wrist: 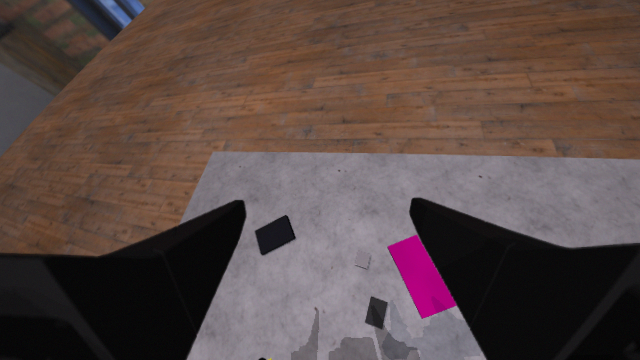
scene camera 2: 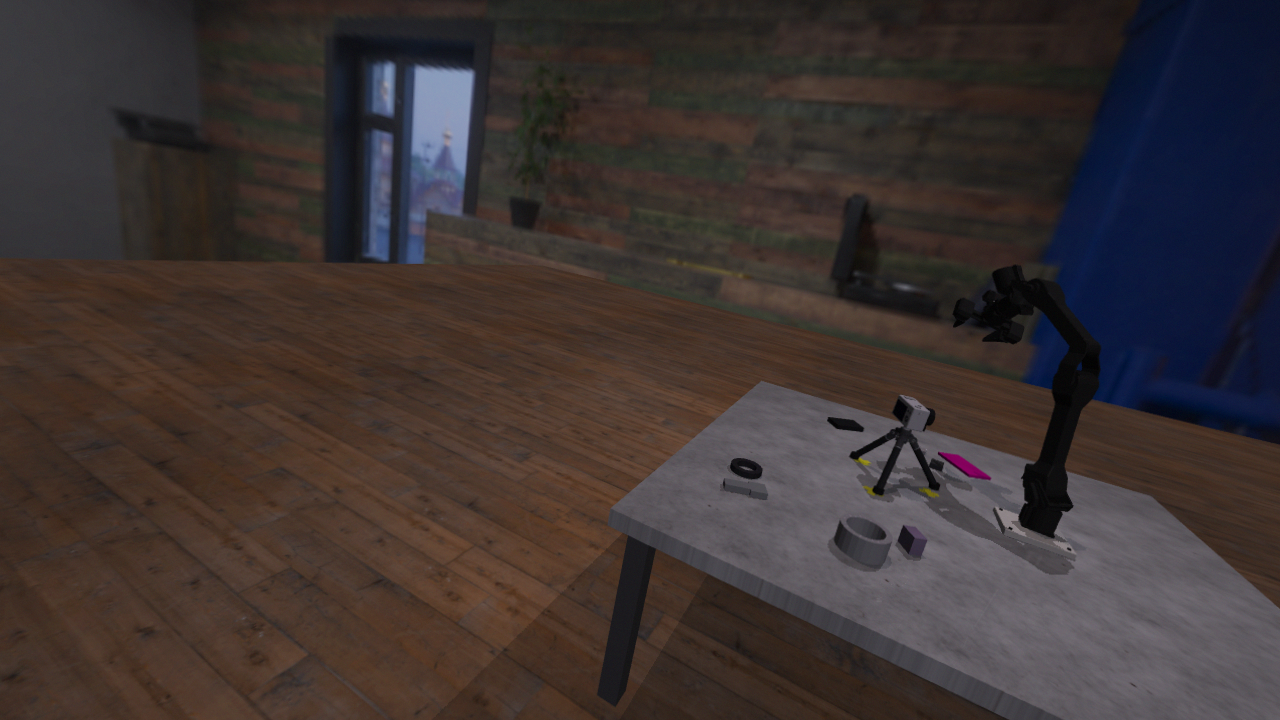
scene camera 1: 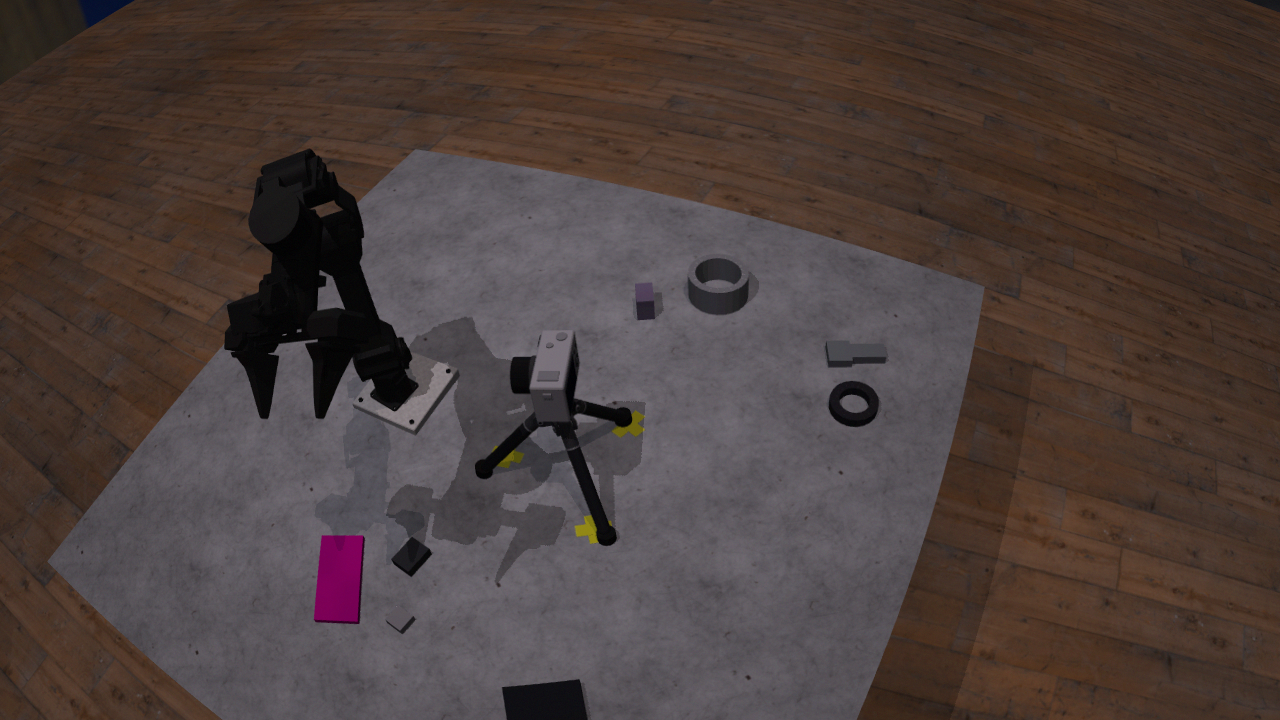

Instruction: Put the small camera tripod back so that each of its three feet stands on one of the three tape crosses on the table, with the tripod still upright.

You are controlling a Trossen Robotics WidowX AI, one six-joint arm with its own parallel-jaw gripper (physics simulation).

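Note:
The tripod stands upright on its three legs, bearing a small white camera. In scene view 1, its back right foot overlaps the upper left of one yellow tape cross. Its left foot is beside the lower left of another cross. Its front foot is at the lower right edge of the third cross. My gripper is open and empty, high above the table, left of the tripod in scene view 1.
A magenta slab, dark block, small grey piece and black slab lie around. A grey ring, purple block, black ring and grey stepped piece lie beyond.

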